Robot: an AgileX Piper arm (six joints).
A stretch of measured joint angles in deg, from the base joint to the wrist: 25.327 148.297 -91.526 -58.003 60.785 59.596; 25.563 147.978 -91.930 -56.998 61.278 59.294; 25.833 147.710 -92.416 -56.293 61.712 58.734; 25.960 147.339 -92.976 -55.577 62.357 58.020; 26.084 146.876 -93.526 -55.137 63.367 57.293; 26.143 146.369 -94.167 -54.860 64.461 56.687; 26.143 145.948 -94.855 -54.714 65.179 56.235; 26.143 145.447 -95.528 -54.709 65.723 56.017; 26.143 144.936 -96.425 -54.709 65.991 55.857; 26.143 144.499 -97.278 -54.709 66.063 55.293; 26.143 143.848 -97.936 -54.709 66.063 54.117; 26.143 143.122 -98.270 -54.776 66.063 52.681; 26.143 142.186 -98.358 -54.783 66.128 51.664; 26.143 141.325 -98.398 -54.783 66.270 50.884; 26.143 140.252 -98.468 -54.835 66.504 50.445; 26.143 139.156 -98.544 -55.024 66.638 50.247; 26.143 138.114 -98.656 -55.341 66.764 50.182; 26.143 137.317 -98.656 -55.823 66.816 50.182; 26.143 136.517 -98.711 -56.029 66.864 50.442
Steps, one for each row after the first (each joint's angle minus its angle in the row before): 0.236 -0.319 -0.404 1.005 0.493 -0.302; 0.270 -0.268 -0.486 0.705 0.434 -0.560; 0.127 -0.371 -0.560 0.716 0.645 -0.714; 0.124 -0.463 -0.550 0.440 1.010 -0.727; 0.059 -0.507 -0.641 0.277 1.094 -0.606; 0.000 -0.421 -0.688 0.146 0.718 -0.452; 0.000 -0.501 -0.673 0.005 0.544 -0.218; 0.000 -0.511 -0.897 0.000 0.268 -0.160; 0.000 -0.437 -0.853 0.000 0.072 -0.564; 0.000 -0.651 -0.658 0.000 0.000 -1.176; 0.000 -0.726 -0.334 -0.067 0.000 -1.436; 0.000 -0.936 -0.088 -0.007 0.065 -1.017; 0.000 -0.861 -0.040 0.000 0.142 -0.780; 0.000 -1.073 -0.070 -0.052 0.234 -0.439; 0.000 -1.096 -0.076 -0.189 0.134 -0.198; 0.000 -1.042 -0.112 -0.317 0.126 -0.065; 0.000 -0.797 0.000 -0.482 0.052 0.000; 0.000 -0.800 -0.055 -0.206 0.048 0.260
